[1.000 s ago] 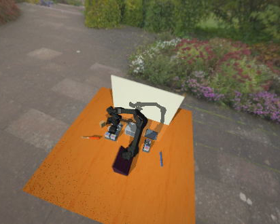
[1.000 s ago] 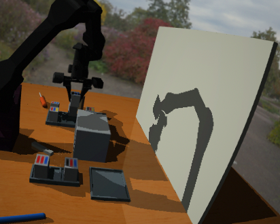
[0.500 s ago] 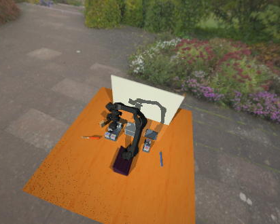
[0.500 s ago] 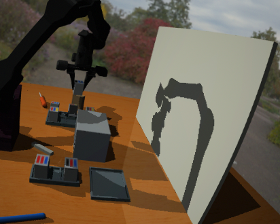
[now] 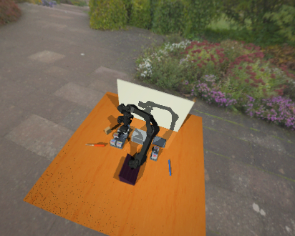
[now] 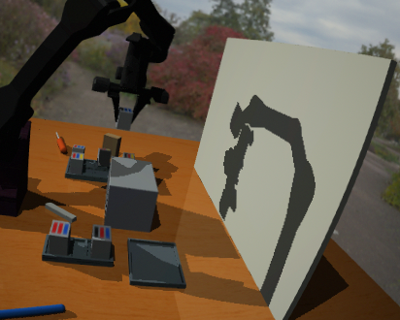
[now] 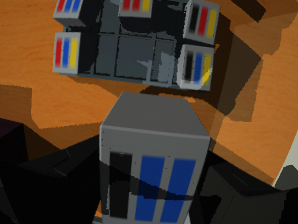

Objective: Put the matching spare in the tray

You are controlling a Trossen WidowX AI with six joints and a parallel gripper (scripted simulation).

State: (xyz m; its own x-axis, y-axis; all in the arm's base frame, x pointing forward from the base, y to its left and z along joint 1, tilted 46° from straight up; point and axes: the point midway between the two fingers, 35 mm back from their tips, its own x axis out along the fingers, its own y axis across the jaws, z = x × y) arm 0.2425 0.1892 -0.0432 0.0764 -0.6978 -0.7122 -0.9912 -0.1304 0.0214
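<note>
Now: the dark tray 90 mm ahead of my gripper tip, 320 mm to the right of it and 170 mm below it. Round my gripper tip: brown block 20 mm behind, 200 mm to the left, 140 mm below; grey spare 20 mm above; grey mounted unit 40 mm ahead, 120 mm to the right, 120 mm below.
</note>
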